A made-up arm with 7 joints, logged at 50 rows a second.
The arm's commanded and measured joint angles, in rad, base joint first. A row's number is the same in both.
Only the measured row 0 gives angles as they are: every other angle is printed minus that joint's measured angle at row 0.
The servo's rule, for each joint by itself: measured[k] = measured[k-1] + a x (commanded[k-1-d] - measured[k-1]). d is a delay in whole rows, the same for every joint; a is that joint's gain. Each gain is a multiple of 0.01, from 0.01 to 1. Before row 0 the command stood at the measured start. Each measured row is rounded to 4 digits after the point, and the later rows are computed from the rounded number. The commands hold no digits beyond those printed.
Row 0, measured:
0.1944, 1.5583, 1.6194, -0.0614, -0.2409, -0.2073, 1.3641
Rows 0 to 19, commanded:
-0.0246, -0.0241, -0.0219, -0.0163, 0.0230, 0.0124, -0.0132
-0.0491, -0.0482, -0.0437, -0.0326, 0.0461, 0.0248, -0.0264
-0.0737, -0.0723, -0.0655, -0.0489, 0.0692, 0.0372, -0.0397
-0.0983, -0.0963, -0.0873, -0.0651, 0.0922, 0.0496, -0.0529
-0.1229, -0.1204, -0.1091, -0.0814, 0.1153, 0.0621, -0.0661
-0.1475, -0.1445, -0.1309, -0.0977, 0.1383, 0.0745, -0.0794
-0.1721, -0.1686, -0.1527, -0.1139, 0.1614, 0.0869, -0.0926
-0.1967, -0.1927, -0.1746, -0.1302, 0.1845, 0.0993, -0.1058
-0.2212, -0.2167, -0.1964, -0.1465, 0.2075, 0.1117, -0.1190
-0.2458, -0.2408, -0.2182, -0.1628, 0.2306, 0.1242, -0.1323
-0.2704, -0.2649, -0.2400, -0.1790, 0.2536, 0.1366, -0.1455
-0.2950, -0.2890, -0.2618, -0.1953, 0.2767, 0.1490, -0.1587
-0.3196, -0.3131, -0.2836, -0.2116, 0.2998, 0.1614, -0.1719
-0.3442, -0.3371, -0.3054, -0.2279, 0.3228, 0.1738, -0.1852
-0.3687, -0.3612, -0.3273, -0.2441, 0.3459, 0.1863, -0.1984
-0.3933, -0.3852, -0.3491, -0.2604, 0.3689, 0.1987, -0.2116
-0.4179, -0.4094, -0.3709, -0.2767, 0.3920, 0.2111, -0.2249
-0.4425, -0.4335, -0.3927, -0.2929, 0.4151, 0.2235, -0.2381
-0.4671, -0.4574, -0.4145, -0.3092, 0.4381, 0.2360, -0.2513
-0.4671, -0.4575, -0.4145, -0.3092, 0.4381, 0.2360, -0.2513
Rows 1 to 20, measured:
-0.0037, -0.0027, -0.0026, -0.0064, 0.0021, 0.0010, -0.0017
-0.0105, -0.0077, -0.0075, -0.0166, 0.0061, 0.0029, -0.0049
-0.0200, -0.0148, -0.0145, -0.0292, 0.0118, 0.0056, -0.0094
-0.0317, -0.0238, -0.0232, -0.0432, 0.0190, 0.0091, -0.0151
-0.0454, -0.0344, -0.0335, -0.0581, 0.0277, 0.0133, -0.0217
-0.0607, -0.0465, -0.0452, -0.0735, 0.0377, 0.0182, -0.0292
-0.0774, -0.0599, -0.0581, -0.0893, 0.0488, 0.0237, -0.0374
-0.0953, -0.0745, -0.0721, -0.1053, 0.0610, 0.0297, -0.0463
-0.1142, -0.0901, -0.0870, -0.1214, 0.0742, 0.0363, -0.0558
-0.1339, -0.1067, -0.1027, -0.1375, 0.0883, 0.0433, -0.0657
-0.1544, -0.1241, -0.1192, -0.1537, 0.1032, 0.0508, -0.0761
-0.1755, -0.1422, -0.1363, -0.1699, 0.1188, 0.0587, -0.0868
-0.1971, -0.1610, -0.1540, -0.1862, 0.1351, 0.0669, -0.0979
-0.2192, -0.1804, -0.1722, -0.2025, 0.1520, 0.0755, -0.1092
-0.2416, -0.2003, -0.1908, -0.2187, 0.1695, 0.0844, -0.1208
-0.2644, -0.2206, -0.2098, -0.2350, 0.1874, 0.0935, -0.1326
-0.2874, -0.2414, -0.2291, -0.2513, 0.2058, 0.1029, -0.1446
-0.3107, -0.2625, -0.2487, -0.2675, 0.2246, 0.1125, -0.1568
-0.3342, -0.2839, -0.2686, -0.2838, 0.2438, 0.1224, -0.1691
-0.3541, -0.3030, -0.2861, -0.2937, 0.2613, 0.1315, -0.1798
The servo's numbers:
d 0
a 0.15 0.11 0.12 0.39 0.09 0.08 0.13

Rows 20 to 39, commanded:
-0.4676, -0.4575, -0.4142, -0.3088, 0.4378, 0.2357, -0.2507
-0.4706, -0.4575, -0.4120, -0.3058, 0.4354, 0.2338, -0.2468
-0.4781, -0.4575, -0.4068, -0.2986, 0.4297, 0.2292, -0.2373
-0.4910, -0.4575, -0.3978, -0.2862, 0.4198, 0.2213, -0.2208
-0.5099, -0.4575, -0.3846, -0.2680, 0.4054, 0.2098, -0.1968
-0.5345, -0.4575, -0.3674, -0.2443, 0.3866, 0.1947, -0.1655
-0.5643, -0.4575, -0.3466, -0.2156, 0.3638, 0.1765, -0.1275
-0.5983, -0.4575, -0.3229, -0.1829, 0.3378, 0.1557, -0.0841
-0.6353, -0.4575, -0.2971, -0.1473, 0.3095, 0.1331, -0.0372
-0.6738, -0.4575, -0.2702, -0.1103, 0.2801, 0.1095, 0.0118
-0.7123, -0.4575, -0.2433, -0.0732, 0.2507, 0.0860, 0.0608
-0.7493, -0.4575, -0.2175, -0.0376, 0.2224, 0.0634, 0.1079
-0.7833, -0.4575, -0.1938, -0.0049, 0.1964, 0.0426, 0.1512
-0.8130, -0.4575, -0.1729, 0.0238, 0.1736, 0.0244, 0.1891
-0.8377, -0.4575, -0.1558, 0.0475, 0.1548, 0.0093, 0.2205
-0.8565, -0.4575, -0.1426, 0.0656, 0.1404, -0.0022, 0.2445
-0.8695, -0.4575, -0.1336, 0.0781, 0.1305, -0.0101, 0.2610
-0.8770, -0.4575, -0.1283, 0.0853, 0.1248, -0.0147, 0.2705
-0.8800, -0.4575, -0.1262, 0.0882, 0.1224, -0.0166, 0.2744
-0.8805, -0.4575, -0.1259, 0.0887, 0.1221, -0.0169, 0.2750
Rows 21 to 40, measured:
-0.3711, -0.3200, -0.3015, -0.2996, 0.2772, 0.1398, -0.1890
-0.3860, -0.3351, -0.3148, -0.3020, 0.2914, 0.1473, -0.1965
-0.3998, -0.3486, -0.3258, -0.3007, 0.3038, 0.1539, -0.2018
-0.4135, -0.3606, -0.3344, -0.2950, 0.3142, 0.1593, -0.2043
-0.4280, -0.3713, -0.3404, -0.2845, 0.3224, 0.1633, -0.2033
-0.4440, -0.3808, -0.3436, -0.2688, 0.3282, 0.1658, -0.1984
-0.4620, -0.3892, -0.3440, -0.2481, 0.3314, 0.1667, -0.1892
-0.4824, -0.3967, -0.3415, -0.2227, 0.3320, 0.1658, -0.1755
-0.5053, -0.4034, -0.3362, -0.1933, 0.3300, 0.1632, -0.1575
-0.5306, -0.4094, -0.3283, -0.1609, 0.3255, 0.1589, -0.1355
-0.5579, -0.4147, -0.3181, -0.1267, 0.3188, 0.1531, -0.1100
-0.5866, -0.4194, -0.3060, -0.0920, 0.3101, 0.1459, -0.0817
-0.6161, -0.4236, -0.2925, -0.0580, 0.2999, 0.1376, -0.0514
-0.6456, -0.4273, -0.2781, -0.0261, 0.2885, 0.1285, -0.0201
-0.6744, -0.4306, -0.2634, 0.0026, 0.2765, 0.1190, 0.0112
-0.7017, -0.4336, -0.2489, 0.0272, 0.2643, 0.1093, 0.0415
-0.7269, -0.4362, -0.2351, 0.0471, 0.2523, 0.0997, 0.0700
-0.7494, -0.4385, -0.2223, 0.0620, 0.2408, 0.0905, 0.0961
-0.7690, -0.4406, -0.2108, 0.0722, 0.2301, 0.0819, 0.1193
-0.7857, -0.4425, -0.2006, 0.0786, 0.2204, 0.0740, 0.1395

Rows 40 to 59, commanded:
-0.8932, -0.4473, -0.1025, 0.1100, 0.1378, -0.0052, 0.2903
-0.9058, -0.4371, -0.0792, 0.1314, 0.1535, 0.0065, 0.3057
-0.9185, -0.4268, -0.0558, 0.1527, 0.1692, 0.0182, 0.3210
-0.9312, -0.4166, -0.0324, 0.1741, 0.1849, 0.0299, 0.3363
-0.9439, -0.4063, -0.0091, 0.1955, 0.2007, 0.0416, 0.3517
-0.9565, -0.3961, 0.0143, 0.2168, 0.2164, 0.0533, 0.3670
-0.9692, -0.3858, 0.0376, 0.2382, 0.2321, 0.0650, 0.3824
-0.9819, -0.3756, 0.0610, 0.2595, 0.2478, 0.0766, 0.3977
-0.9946, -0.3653, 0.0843, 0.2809, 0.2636, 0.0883, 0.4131
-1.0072, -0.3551, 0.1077, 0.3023, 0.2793, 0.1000, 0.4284
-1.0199, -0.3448, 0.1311, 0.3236, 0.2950, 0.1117, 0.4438
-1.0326, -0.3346, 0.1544, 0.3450, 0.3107, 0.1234, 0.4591
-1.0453, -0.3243, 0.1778, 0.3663, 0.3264, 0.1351, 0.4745
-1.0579, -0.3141, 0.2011, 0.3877, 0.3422, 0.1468, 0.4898
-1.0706, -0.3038, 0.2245, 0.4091, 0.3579, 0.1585, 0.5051
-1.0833, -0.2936, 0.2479, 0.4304, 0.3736, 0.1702, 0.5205
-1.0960, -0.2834, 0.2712, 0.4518, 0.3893, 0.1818, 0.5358
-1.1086, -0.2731, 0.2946, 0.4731, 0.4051, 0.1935, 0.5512
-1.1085, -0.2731, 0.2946, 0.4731, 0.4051, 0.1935, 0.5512
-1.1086, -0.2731, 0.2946, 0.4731, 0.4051, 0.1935, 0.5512
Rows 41 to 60, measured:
-0.8018, -0.4430, -0.1888, 0.0908, 0.2130, 0.0677, 0.1591
-0.8174, -0.4424, -0.1756, 0.1066, 0.2076, 0.0628, 0.1782
-0.8326, -0.4407, -0.1612, 0.1246, 0.2041, 0.0592, 0.1968
-0.8474, -0.4380, -0.1457, 0.1439, 0.2024, 0.0569, 0.2149
-0.8619, -0.4345, -0.1293, 0.1640, 0.2022, 0.0557, 0.2327
-0.8761, -0.4303, -0.1121, 0.1846, 0.2035, 0.0555, 0.2502
-0.8901, -0.4254, -0.0941, 0.2055, 0.2061, 0.0563, 0.2674
-0.9039, -0.4199, -0.0755, 0.2266, 0.2099, 0.0579, 0.2843
-0.9175, -0.4139, -0.0563, 0.2478, 0.2147, 0.0603, 0.3010
-0.9310, -0.4074, -0.0366, 0.2691, 0.2205, 0.0635, 0.3176
-0.9443, -0.4005, -0.0165, 0.2904, 0.2272, 0.0674, 0.3340
-0.9575, -0.3933, 0.0040, 0.3117, 0.2347, 0.0719, 0.3503
-0.9707, -0.3857, 0.0249, 0.3330, 0.2430, 0.0770, 0.3664
-0.9838, -0.3778, 0.0460, 0.3543, 0.2519, 0.0826, 0.3824
-0.9968, -0.3697, 0.0674, 0.3757, 0.2614, 0.0887, 0.3984
-1.0098, -0.3613, 0.0891, 0.3970, 0.2715, 0.0952, 0.4143
-1.0227, -0.3527, 0.1110, 0.4184, 0.2821, 0.1021, 0.4301
-1.0356, -0.3439, 0.1330, 0.4397, 0.2932, 0.1094, 0.4458
-1.0465, -0.3361, 0.1524, 0.4527, 0.3033, 0.1161, 0.4595
-1.0558, -0.3292, 0.1695, 0.4607, 0.3125, 0.1223, 0.4714

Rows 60 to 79, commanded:
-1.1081, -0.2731, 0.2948, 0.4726, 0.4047, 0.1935, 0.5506
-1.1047, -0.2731, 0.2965, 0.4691, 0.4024, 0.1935, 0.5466
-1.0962, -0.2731, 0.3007, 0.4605, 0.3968, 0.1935, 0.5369
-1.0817, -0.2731, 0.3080, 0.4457, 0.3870, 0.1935, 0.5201
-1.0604, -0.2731, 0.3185, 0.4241, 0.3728, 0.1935, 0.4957
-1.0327, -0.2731, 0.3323, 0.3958, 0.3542, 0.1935, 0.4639
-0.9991, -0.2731, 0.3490, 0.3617, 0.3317, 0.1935, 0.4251
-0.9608, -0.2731, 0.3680, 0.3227, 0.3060, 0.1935, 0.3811
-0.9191, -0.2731, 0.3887, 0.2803, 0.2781, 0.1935, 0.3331
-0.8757, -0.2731, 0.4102, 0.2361, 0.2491, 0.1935, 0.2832
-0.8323, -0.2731, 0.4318, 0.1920, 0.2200, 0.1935, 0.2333
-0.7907, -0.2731, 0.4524, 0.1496, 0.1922, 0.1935, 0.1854
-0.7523, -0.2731, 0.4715, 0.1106, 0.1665, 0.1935, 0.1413
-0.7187, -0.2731, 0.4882, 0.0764, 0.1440, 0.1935, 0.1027
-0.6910, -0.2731, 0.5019, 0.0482, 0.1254, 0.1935, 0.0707
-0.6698, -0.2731, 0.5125, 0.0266, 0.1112, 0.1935, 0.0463
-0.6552, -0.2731, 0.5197, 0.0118, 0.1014, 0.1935, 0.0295
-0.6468, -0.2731, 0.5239, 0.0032, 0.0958, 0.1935, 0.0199
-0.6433, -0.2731, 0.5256, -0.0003, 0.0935, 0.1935, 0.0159
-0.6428, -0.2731, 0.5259, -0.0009, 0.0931, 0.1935, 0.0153
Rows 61 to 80, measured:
-1.0636, -0.3230, 0.1845, 0.4653, 0.3208, 0.1280, 0.4817
-1.0698, -0.3175, 0.1979, 0.4668, 0.3281, 0.1332, 0.4901
-1.0738, -0.3126, 0.2102, 0.4643, 0.3343, 0.1380, 0.4962
-1.0750, -0.3083, 0.2219, 0.4570, 0.3390, 0.1424, 0.4993
-1.0728, -0.3044, 0.2335, 0.4442, 0.3420, 0.1465, 0.4988
-1.0668, -0.3010, 0.2454, 0.4253, 0.3431, 0.1503, 0.4943
-1.0566, -0.2979, 0.2578, 0.4005, 0.3421, 0.1538, 0.4853
-1.0422, -0.2952, 0.2710, 0.3702, 0.3389, 0.1570, 0.4718
-1.0237, -0.2928, 0.2851, 0.3351, 0.3334, 0.1599, 0.4538
-1.0015, -0.2906, 0.3001, 0.2965, 0.3258, 0.1626, 0.4316
-0.9761, -0.2887, 0.3159, 0.2557, 0.3163, 0.1651, 0.4058
-0.9483, -0.2870, 0.3323, 0.2143, 0.3051, 0.1674, 0.3771
-0.9189, -0.2855, 0.3490, 0.1739, 0.2926, 0.1695, 0.3464
-0.8889, -0.2841, 0.3657, 0.1359, 0.2792, 0.1714, 0.3147
-0.8592, -0.2829, 0.3820, 0.1017, 0.2654, 0.1732, 0.2830
-0.8308, -0.2818, 0.3977, 0.0724, 0.2515, 0.1748, 0.2522
-0.8045, -0.2808, 0.4123, 0.0488, 0.2380, 0.1763, 0.2232
-0.7808, -0.2800, 0.4257, 0.0310, 0.2252, 0.1777, 0.1968
-0.7602, -0.2792, 0.4377, 0.0188, 0.2133, 0.1790, 0.1733
-0.7426, -0.2785, 0.4483, 0.0111, 0.2025, 0.1802, 0.1528

